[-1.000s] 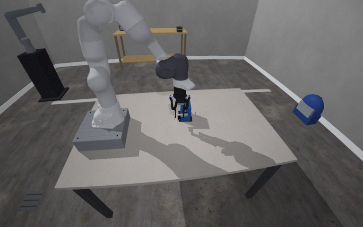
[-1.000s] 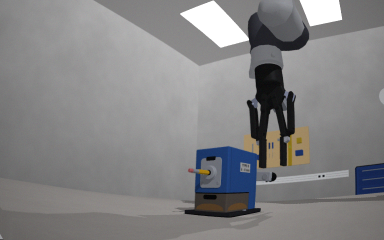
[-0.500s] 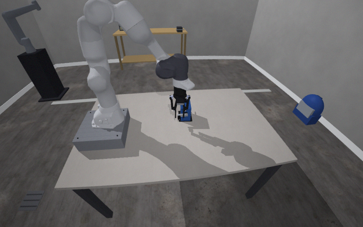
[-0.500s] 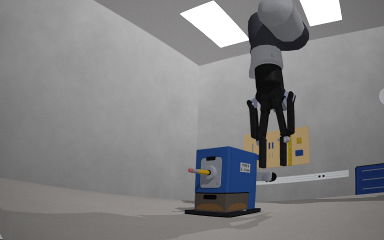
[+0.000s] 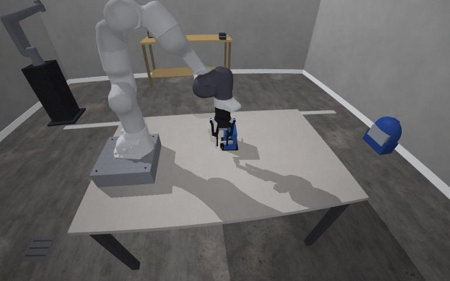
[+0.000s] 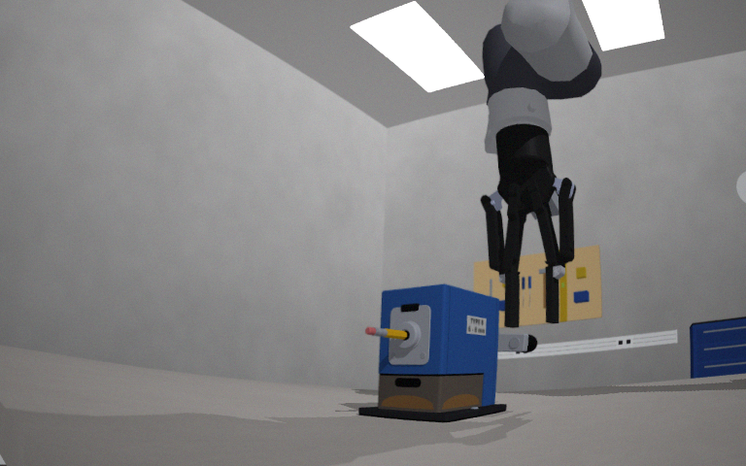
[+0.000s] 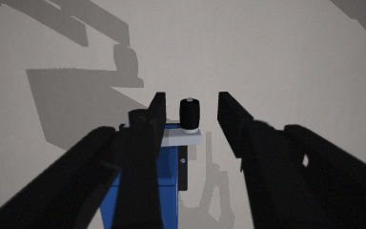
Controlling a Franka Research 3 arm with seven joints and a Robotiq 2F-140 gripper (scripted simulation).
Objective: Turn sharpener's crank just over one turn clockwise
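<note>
Now: the black knob 20 mm to the left of my hand and 50 mm below it.
</note>
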